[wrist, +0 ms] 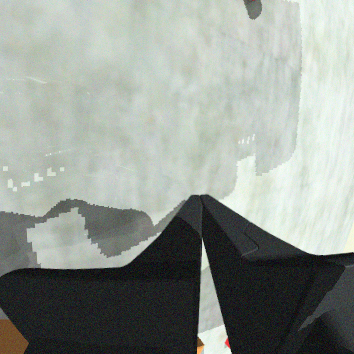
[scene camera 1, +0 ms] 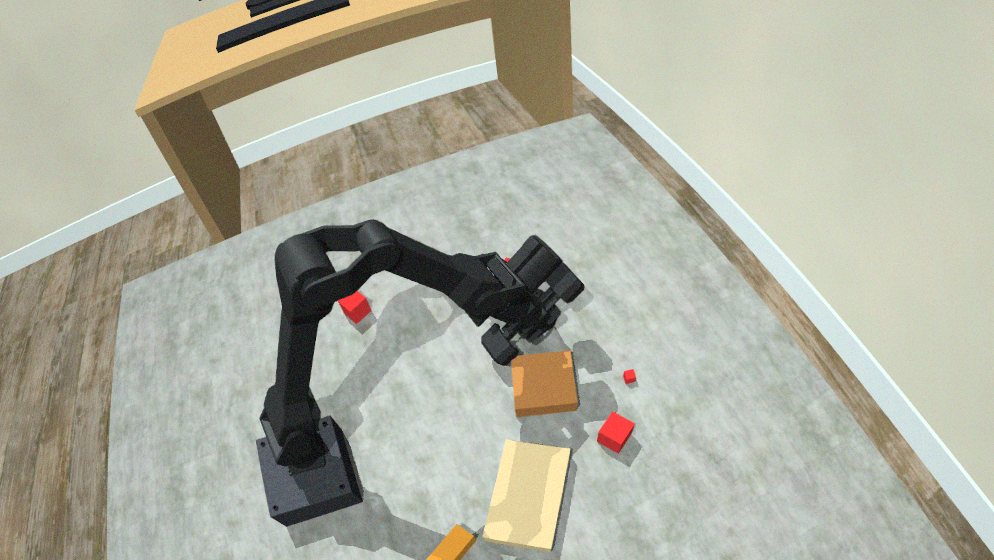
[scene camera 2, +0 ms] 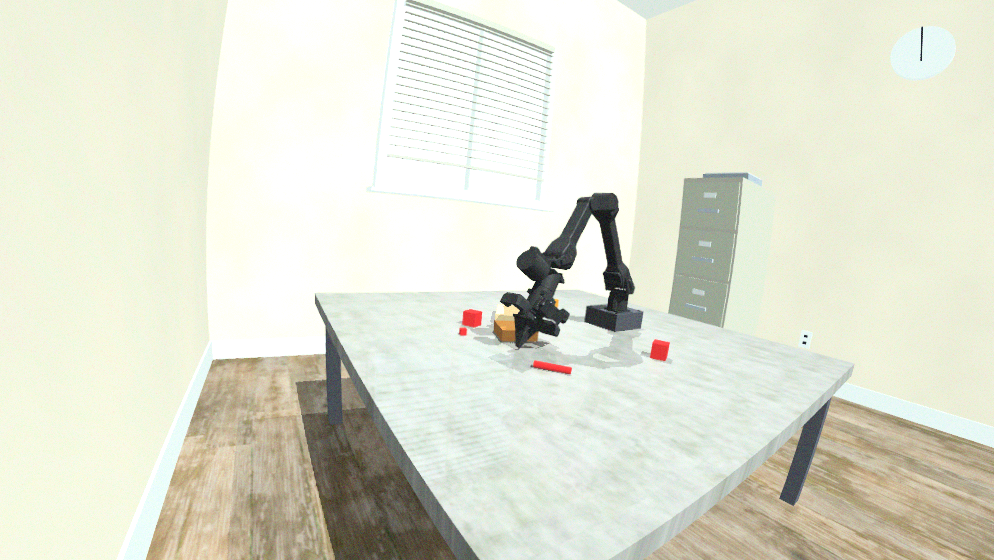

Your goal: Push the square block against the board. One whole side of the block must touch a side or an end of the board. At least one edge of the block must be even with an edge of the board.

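Pixels of known places: gripper, fingertip midpoint: (wrist: pixel 198 202) (scene camera 1: pixel 552 324) (scene camera 2: pixel 517 347); arm's base, origin of the base link: (scene camera 1: pixel 303 452) (scene camera 2: pixel 617 310).
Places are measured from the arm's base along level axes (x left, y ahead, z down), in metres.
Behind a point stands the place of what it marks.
Note:
The square block (scene camera 1: pixel 544 384) @(x -0.001, y 0.396, z 0.027 m) (scene camera 2: pixel 504 330) @(x 0.042, y 0.453, z 0.028 m) is orange-brown and lies flat, mostly in shadow. A dark brown corner of the block (wrist: pixel 10 337) @(x 0.066, y 0.374, z 0.047 m) shows at the lower left of the wrist view. The cream board (scene camera 1: pixel 528 493) @(x -0.163, y 0.308, z 0.027 m) (scene camera 2: pixel 505 312) @(x -0.135, y 0.347, z 0.027 m) lies flat, with a gap between it and the block; their facing edges are slightly angled to each other. My gripper (scene camera 1: pixel 536 336) (scene camera 2: pixel 520 345) @(x 0.116, y 0.457, z 0.049 m) (wrist: pixel 198 202) @(x 0.116, y 0.457, z 0.049 m) is shut and empty. Its fingertips are low over the table, beside the block's side that faces away from the board. In scene camera 1, the gripper body hides the exact tips.
A red cube (scene camera 1: pixel 616 432) @(x -0.127, y 0.462, z 0.016 m) (scene camera 2: pixel 472 317) @(x -0.100, y 0.476, z 0.029 m) and a small red cube (scene camera 1: pixel 629 376) @(x -0.037, y 0.531, z 0.040 m) (scene camera 2: pixel 462 331) @(x -0.026, y 0.539, z 0.046 m) lie beside the block and board. Another red cube (scene camera 1: pixel 354 306) @(x 0.267, y 0.135, z 0.016 m) (scene camera 2: pixel 659 349) @(x 0.297, y 0.149, z 0.029 m) lies near the arm. A red rod (scene camera 2: pixel 552 367) @(x 0.261, y 0.462, z 0.047 m) lies beyond the gripper. An orange bar (scene camera 1: pixel 453 542) @(x -0.199, y 0.183, z 0.025 m) lies beside the board.

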